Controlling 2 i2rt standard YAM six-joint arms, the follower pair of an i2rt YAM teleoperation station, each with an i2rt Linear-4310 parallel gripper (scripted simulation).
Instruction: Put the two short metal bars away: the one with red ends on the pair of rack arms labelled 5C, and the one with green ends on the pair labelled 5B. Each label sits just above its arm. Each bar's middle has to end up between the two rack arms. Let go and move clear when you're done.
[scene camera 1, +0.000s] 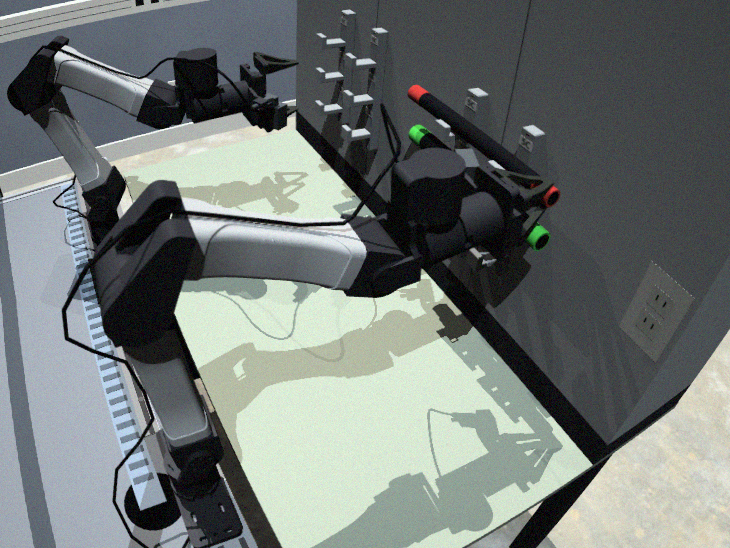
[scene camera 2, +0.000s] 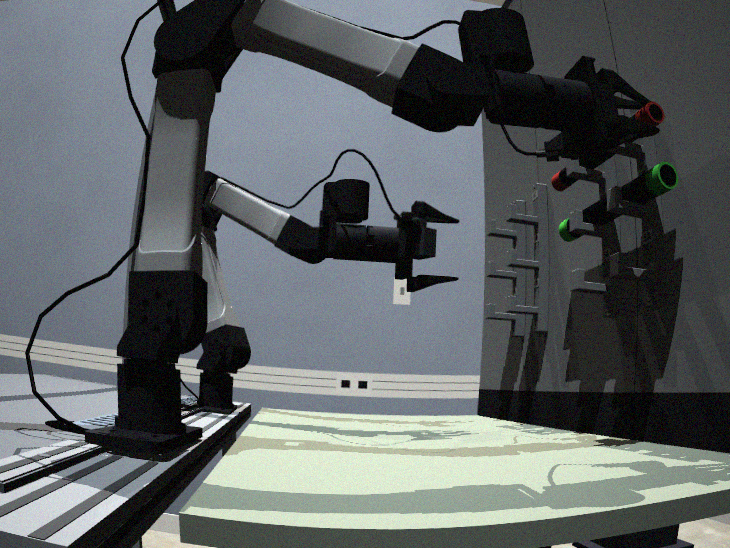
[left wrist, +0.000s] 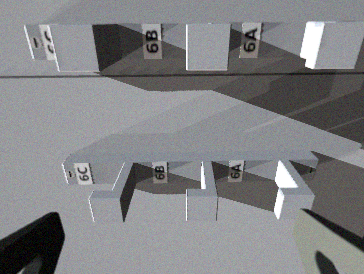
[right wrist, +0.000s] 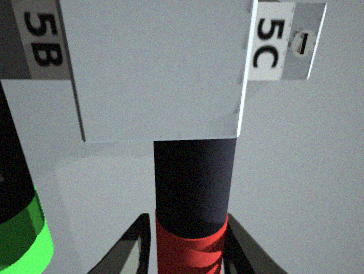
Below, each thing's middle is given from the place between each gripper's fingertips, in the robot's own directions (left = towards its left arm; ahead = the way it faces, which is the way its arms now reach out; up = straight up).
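Labels:
Outlet plate (scene camera 1: 654, 275): 4 cm ahead of my right hand, 19 cm right of it, 6 cm below it. Red-ended bar (scene camera 1: 482, 142): 14 cm left of my right hand. My right gripper (scene camera 2: 654, 118): 1 cm short of the green-ended bar (scene camera 2: 663, 177), 14 cm right of it, 7 cm above it.
From my left hand (scene camera 2: 458, 250): outlet plate 720 mm right, 140 mm ahead; red-ended bar 390 mm right, 110 mm ahead, 70 mm above; green-ended bar 390 mm right, 110 mm ahead, 10 mm below.

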